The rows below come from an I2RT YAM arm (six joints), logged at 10 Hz.
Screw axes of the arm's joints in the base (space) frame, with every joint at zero. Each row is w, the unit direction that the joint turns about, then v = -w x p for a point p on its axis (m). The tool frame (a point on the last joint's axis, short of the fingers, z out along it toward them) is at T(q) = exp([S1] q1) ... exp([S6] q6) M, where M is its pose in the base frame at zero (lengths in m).
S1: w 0 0 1 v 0 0 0
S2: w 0 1 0 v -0.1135 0 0.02
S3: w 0 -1 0 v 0.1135 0 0.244
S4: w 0 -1 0 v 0.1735 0 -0.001
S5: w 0 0 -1 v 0 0.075 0
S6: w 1 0 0 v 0 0.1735 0
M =
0 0 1 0.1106
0 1 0 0
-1 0 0 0.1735
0 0 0 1
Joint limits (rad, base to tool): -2.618..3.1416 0..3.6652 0..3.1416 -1.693..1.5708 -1.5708..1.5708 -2.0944..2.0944
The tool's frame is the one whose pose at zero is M.
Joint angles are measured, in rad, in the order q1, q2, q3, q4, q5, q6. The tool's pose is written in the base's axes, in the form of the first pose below.
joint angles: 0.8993, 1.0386, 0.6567, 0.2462, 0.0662, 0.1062
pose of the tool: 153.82 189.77 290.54 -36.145 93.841 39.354
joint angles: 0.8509, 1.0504, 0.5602, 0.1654, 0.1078, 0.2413
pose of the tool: 159.01 175.52 245.23 -29.305 107.532 36.421
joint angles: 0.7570, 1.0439, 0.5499, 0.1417, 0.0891, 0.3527
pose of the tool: 172.37 158.49 240.58 -19.289 111.667 37.346
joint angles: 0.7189, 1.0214, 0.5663, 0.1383, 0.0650, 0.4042
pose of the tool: 176.60 151.48 250.73 -14.898 110.678 40.001
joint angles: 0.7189, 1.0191, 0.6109, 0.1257, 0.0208, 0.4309
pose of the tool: 177.76 154.58 265.60 -14.987 109.365 44.113
